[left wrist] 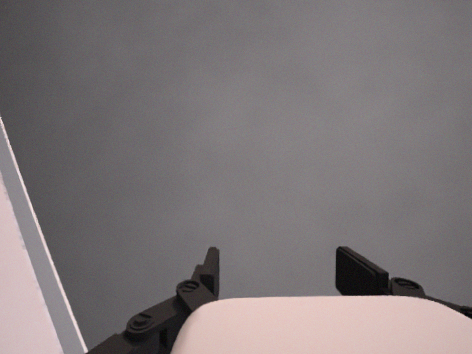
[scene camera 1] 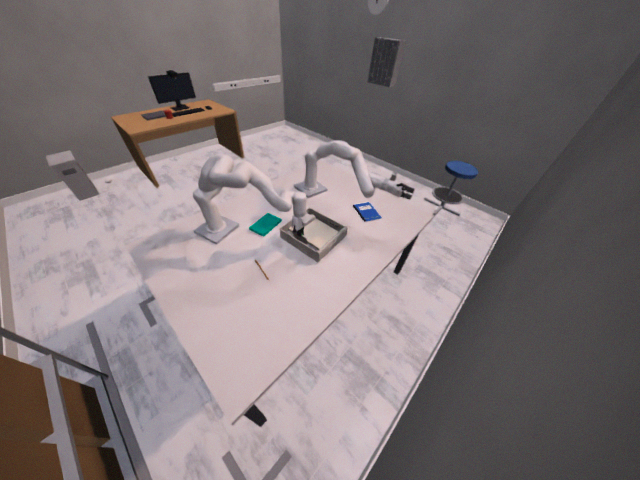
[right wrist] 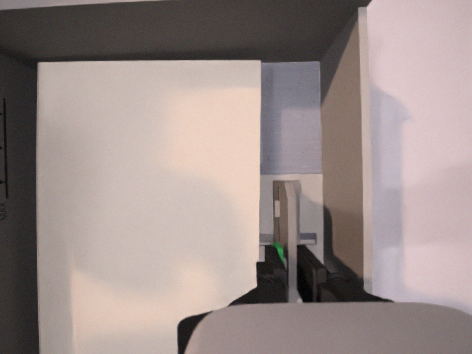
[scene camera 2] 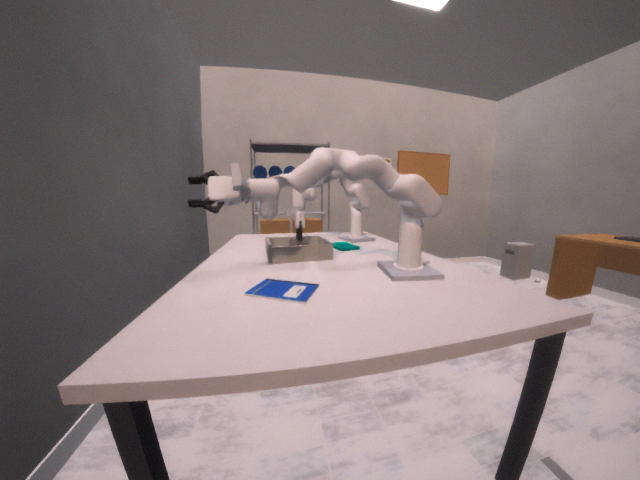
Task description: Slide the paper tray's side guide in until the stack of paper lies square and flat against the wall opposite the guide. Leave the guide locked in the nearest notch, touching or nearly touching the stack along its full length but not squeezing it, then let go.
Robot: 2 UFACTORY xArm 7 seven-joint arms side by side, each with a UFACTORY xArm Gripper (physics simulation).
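Frame: origin at the left arm's base, x ahead, y left, z up, level; centimetres.
Seen in the pictures: left gripper, fingertip midpoint: (left wrist: 277, 267) (scene camera 1: 412, 194) (scene camera 2: 188, 191); right gripper, fingertip midpoint: (scene camera 1: 300, 234) (right wrist: 283, 264) (scene camera 2: 299, 239); left arm's base, link origin: (scene camera 1: 310, 186) (scene camera 2: 408, 267); right arm's base, link origin: (scene camera 1: 216, 227) (scene camera 2: 356, 237).
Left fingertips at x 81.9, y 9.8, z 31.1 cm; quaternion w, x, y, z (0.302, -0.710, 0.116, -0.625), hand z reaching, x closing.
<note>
Offsets run from my left fingertips to a thing's middle. Level surfaces: height alone.
The grey paper tray {dx -35.7, dy -47.9, dz -28.7 cm} (scene camera 1: 318, 253) (scene camera 2: 305, 253) (right wrist: 364, 125) stands on the table. The cream paper stack {dx -36.7, dy -45.6, dz -30.4 cm} (scene camera 1: 323, 232) (right wrist: 150, 150) lies flat inside, its edges parallel to the walls, with its left side close to the left wall in the right wrist view. The upright side guide {dx -37.4, dy -57.3, dz -28.8 cm} (right wrist: 293, 215) stands right of the stack with a narrow gap between them. My right gripper (scene camera 1: 298, 232) (scene camera 2: 299, 235) (right wrist: 283, 264) is shut on the guide; the green latch tab {dx -37.4, dy -57.2, dz -25.7 cm} (right wrist: 279, 251) shows partly beside its left finger. The guide's near end is hidden. My left gripper (scene camera 1: 407, 191) (scene camera 2: 194, 191) (left wrist: 277, 267) is open and empty, away from the tray.
A teal book {dx -66.4, dy -65.6, dz -32.5 cm} (scene camera 1: 265, 224) (scene camera 2: 345, 246) lies beside the tray near the right arm's base. A blue booklet {dx -29.6, dy +3.0, dz -33.0 cm} (scene camera 1: 367, 211) (scene camera 2: 283, 290) lies on the tray's other side. A thin brown stick {dx -34.9, dy -89.4, dz -33.0 cm} (scene camera 1: 262, 269) lies on the table {dz -33.3 cm} (scene camera 1: 289, 320). Blue-grey tray floor shows beyond the guide.
</note>
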